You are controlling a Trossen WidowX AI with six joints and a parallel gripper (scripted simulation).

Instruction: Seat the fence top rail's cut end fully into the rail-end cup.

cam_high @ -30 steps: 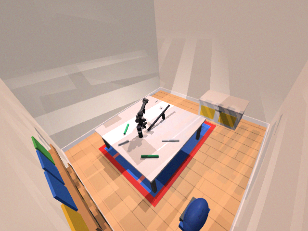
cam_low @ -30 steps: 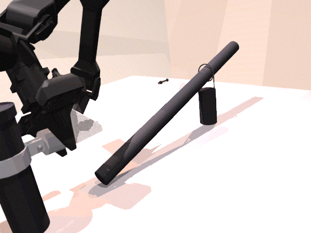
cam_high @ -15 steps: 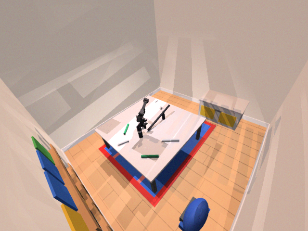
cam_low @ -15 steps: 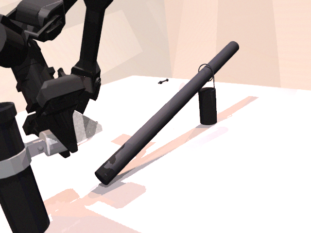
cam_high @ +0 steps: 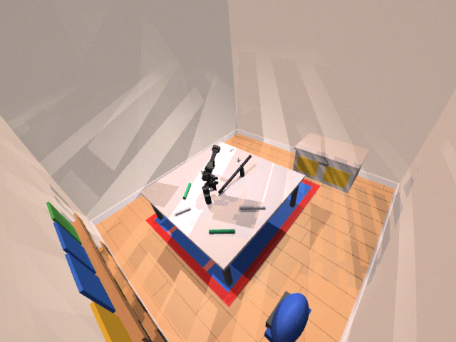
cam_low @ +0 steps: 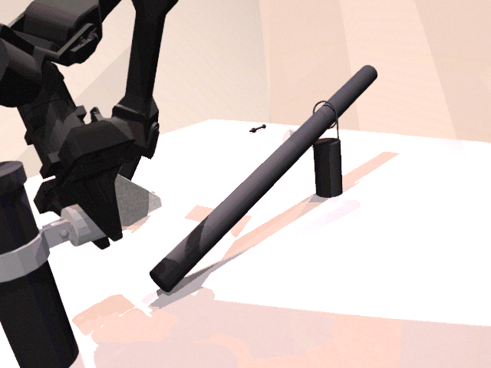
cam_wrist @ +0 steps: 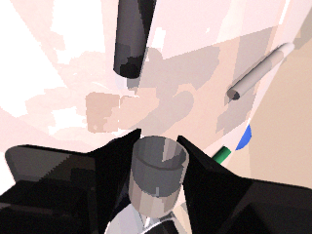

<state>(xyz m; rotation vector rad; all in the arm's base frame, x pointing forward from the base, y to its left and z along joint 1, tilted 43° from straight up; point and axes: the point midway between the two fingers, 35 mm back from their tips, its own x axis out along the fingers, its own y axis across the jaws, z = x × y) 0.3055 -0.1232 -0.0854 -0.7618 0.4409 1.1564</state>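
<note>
Now: the pale rail-end cup 3 cm to the right of my gripper tip, 3 cm above it and 1 cm behind it. Round my gripper tip: small dark bolt 70 cm to the left, 51 cm behind, 9 cm below; short dark post 42 cm to the left, 4 cm behind, 1 cm above.
</note>
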